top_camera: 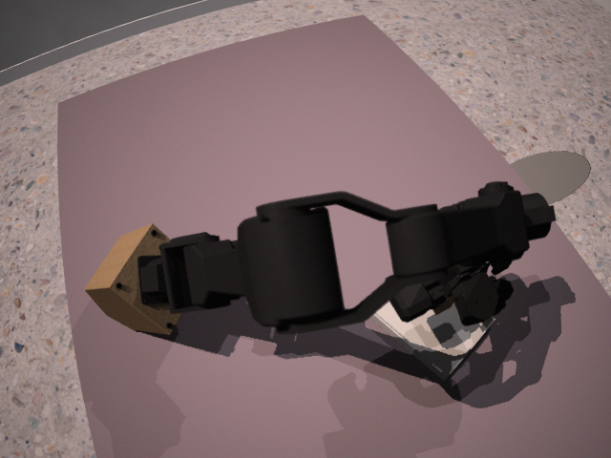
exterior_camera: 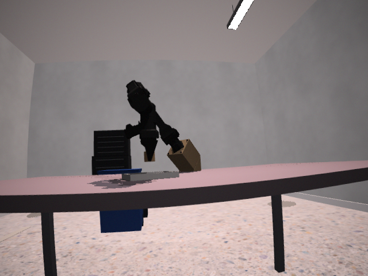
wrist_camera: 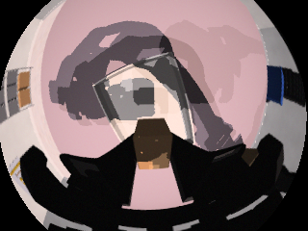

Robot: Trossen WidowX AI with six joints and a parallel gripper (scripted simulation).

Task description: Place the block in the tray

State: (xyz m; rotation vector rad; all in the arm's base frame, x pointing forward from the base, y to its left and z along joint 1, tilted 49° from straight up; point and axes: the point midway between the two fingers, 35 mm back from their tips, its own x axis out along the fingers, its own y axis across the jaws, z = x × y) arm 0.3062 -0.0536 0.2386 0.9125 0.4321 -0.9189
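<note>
Right now my hand is 90 mm above the white tray. Round my hand: brown block (20 mm below).
</note>
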